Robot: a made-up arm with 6 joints.
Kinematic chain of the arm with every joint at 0, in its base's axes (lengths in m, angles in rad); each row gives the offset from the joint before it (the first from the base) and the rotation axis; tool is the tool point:
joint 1: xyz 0 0 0.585 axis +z
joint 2: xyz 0 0 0 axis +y
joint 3: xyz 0 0 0.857 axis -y
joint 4: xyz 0 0 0 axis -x
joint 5: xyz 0.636 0 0 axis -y
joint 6: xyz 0 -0.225 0 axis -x
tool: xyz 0 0 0
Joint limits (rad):
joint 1: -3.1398..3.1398
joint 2: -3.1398..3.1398
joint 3: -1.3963..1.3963
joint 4: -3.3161..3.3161
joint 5: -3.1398..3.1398
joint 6: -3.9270..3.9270
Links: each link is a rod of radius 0.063 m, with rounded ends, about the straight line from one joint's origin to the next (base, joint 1, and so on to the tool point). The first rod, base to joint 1, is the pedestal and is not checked.
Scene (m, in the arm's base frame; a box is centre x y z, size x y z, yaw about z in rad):
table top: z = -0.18
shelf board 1: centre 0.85 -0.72 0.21 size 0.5 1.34 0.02 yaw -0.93
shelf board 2: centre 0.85 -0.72 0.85 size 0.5 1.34 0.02 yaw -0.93
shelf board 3: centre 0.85 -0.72 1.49 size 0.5 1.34 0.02 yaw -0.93
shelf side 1: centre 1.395 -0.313 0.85 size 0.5 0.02 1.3 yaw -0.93
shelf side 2: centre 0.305 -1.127 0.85 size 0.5 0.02 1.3 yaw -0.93
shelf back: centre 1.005 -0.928 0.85 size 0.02 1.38 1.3 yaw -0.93
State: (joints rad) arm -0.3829 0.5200 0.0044 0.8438 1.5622 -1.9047
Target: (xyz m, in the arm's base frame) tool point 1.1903 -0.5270 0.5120
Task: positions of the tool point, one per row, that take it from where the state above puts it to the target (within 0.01 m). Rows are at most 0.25 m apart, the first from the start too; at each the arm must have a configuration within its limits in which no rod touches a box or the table.
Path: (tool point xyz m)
1: 0.8377 -0.3700 1.1740
2: 0.7076 -0.2383 1.1614
3: 0.8223 -0.2023 0.9541
4: 0.8783 -0.1542 0.7327
5: 0.8747 -0.1039 0.5120
6: 1.0162 -0.2152 0.4967
7: 1.1243 -0.3595 0.4974
8: 1.1903 -0.5270 0.5120

